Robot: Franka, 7 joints.
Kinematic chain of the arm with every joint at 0, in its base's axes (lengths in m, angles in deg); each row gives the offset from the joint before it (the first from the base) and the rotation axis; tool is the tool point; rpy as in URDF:
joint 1: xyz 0 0 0.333 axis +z
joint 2: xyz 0 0 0 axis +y
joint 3: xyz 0 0 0.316 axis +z
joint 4: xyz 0.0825 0 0 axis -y
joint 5: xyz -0.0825 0 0.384 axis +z
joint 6: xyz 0 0 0 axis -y
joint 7: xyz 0.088 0 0 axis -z
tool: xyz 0 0 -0.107 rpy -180 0 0
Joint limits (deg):
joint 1: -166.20..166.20
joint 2: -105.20..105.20
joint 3: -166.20..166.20
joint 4: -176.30..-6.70
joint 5: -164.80..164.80
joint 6: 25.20..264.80
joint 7: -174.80..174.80
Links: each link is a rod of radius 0.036 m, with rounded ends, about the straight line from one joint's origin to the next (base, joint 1, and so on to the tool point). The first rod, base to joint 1, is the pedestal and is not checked.
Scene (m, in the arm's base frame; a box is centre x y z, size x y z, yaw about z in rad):
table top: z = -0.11
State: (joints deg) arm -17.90 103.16 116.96 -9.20 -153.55 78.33 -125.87
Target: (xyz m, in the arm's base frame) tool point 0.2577 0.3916 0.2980
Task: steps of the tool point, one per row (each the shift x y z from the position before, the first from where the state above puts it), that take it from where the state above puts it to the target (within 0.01 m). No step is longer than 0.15 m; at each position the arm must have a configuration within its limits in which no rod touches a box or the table.
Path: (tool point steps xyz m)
1: 0.0474 0.1011 0.0341
2: 0.0190 0.1090 0.0364
3: -0.0109 0.1097 0.0358
4: -0.0400 0.1032 0.0328
5: -0.0662 0.0894 0.0281
6: -0.0876 0.0691 0.0214
7: -0.1022 0.0442 0.0140
8: -0.1092 0.0163 0.0064
9: -0.1080 -0.0120 -0.0012

